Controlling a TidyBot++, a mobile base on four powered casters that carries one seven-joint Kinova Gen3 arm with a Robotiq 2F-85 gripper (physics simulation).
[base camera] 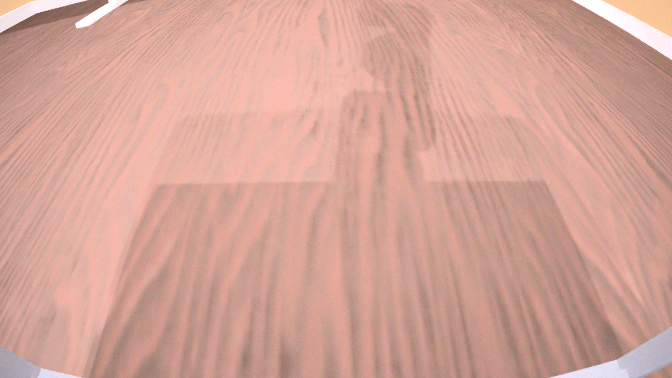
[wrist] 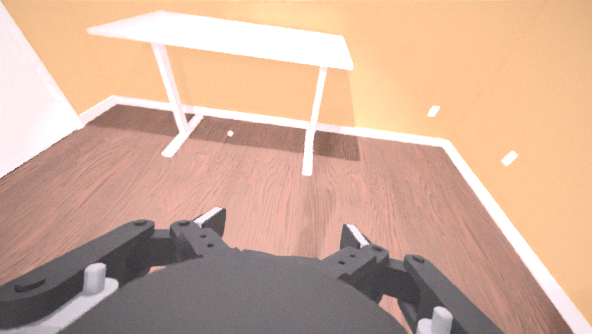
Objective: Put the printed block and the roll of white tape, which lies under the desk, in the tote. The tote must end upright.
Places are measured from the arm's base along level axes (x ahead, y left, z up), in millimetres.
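Pixels of known places: gripper, fingertip midpoint: (wrist: 283, 229).
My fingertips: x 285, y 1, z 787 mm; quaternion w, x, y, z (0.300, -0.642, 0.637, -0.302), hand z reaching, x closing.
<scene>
Behind a point stands the place of what it marks.
My gripper (wrist: 283, 229) {x 285, y 1, z 787 mm} is open, with its fingers wide apart and no thing between them. It is in the lower part of the wrist view, well in front of the white desk (wrist: 250, 40) {x 1744, y 400, z 553 mm}. A small white thing (wrist: 230, 133) {x 1972, y 705, z -374 mm}, likely the roll of white tape, lies on the floor under the desk, between its two legs and nearer the left one. It is too small to make out its shape. The printed block and the tote do not show in either view.
The desk has a left foot (wrist: 182, 136) (base camera: 97, 16) {x 1617, y 1093, z -380 mm} and a right foot (wrist: 308, 160) on the wooden floor. An orange wall (wrist: 400, 75) {x 2314, y -852, z 299 mm} with a white skirting board (wrist: 390, 136) {x 2303, y -1023, z -352 mm} stands behind it. A white panel (wrist: 25, 95) {x 1558, y 2081, z 16 mm} stands at the far left.
</scene>
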